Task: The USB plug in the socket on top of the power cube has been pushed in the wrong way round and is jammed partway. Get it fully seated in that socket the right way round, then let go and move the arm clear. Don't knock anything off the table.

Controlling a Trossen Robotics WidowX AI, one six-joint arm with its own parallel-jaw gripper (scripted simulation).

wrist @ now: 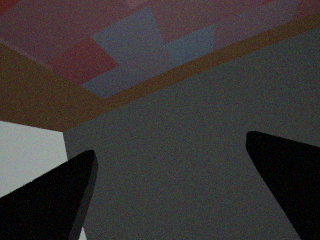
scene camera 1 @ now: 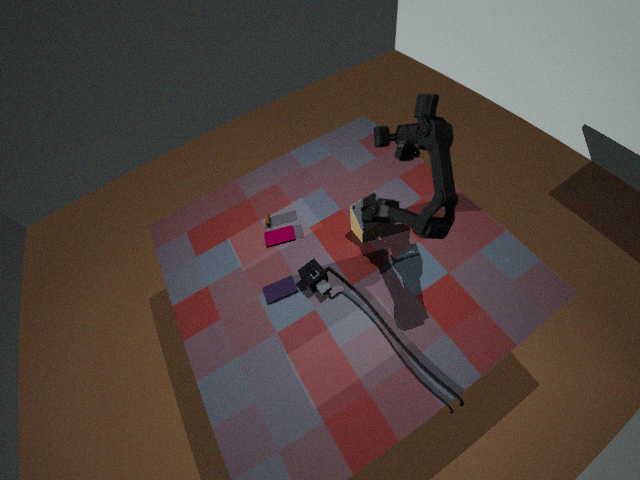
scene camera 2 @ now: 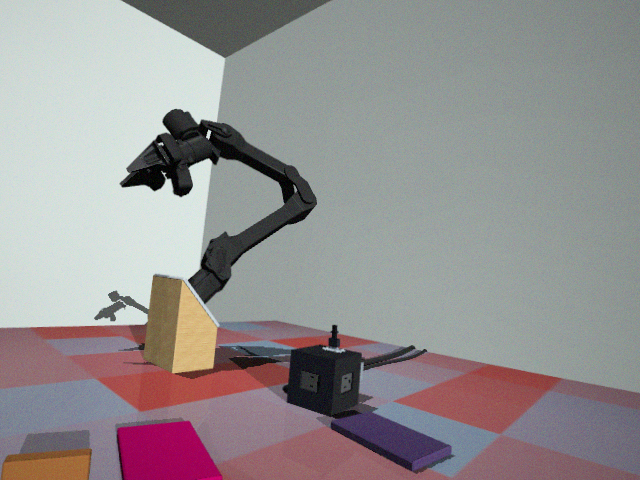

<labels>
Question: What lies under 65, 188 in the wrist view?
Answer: The gripper.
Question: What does the gripper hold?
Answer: Nothing.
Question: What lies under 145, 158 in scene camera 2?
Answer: The gripper.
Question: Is the gripper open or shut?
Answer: Open.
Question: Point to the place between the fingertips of the gripper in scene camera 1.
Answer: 388, 135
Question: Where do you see a black power cube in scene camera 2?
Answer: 324, 381
</labels>
